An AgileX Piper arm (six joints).
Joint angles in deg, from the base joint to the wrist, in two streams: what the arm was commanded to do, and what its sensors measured. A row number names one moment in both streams.
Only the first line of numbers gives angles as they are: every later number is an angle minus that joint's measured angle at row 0.
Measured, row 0:
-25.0, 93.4, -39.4, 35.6, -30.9, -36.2
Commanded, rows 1 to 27:
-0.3, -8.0, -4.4, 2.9, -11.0, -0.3
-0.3, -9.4, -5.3, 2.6, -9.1, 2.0
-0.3, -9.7, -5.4, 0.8, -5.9, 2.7
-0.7, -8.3, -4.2, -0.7, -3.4, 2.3
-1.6, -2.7, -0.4, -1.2, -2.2, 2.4
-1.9, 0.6, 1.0, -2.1, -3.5, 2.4
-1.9, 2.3, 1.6, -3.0, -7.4, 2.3
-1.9, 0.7, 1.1, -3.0, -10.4, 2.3
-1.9, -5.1, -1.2, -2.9, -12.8, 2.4
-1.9, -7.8, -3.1, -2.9, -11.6, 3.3
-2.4, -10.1, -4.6, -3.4, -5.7, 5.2
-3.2, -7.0, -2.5, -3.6, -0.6, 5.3
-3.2, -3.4, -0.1, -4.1, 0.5, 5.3
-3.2, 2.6, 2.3, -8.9, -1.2, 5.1
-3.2, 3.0, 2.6, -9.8, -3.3, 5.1
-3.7, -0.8, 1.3, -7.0, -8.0, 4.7
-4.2, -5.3, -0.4, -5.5, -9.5, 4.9
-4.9, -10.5, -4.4, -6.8, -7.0, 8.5
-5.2, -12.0, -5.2, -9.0, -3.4, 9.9
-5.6, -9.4, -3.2, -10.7, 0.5, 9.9
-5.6, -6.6, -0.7, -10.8, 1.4, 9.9
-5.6, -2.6, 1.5, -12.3, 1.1, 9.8
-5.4, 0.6, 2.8, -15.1, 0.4, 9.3
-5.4, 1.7, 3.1, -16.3, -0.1, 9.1
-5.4, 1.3, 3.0, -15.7, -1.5, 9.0
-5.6, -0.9, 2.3, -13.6, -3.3, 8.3
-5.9, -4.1, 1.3, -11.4, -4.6, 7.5
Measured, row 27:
-5.2, 0.0, 2.0, -13.4, -0.9, 9.3
